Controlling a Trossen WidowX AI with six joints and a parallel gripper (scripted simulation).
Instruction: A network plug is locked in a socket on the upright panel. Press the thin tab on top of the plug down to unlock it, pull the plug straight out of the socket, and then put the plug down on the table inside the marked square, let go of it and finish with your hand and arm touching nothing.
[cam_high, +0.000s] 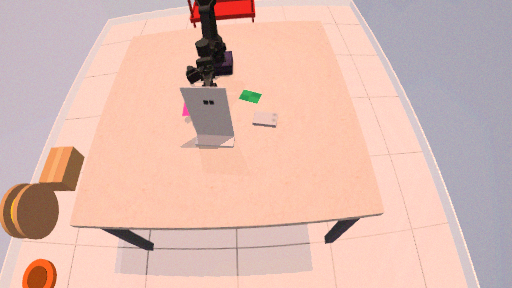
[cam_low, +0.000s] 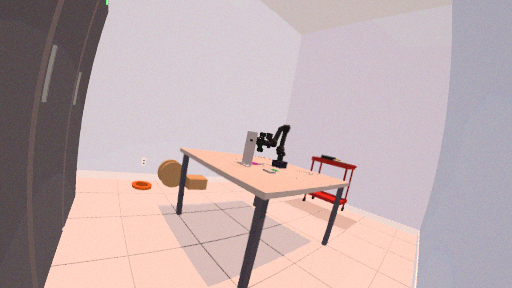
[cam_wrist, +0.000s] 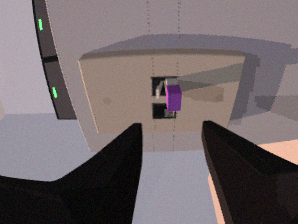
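My gripper tip is now 4 cm short of the network plug and 1 cm to the left of it. From my gripper tip the other things lie so: pale flat block 22 cm to the left, 22 cm below, 1 cm ahead; upright panel 9 cm below, 6 cm ahead, 1 cm to the right; marked square 23 cm below, 15 cm behind, 10 cm to the right.
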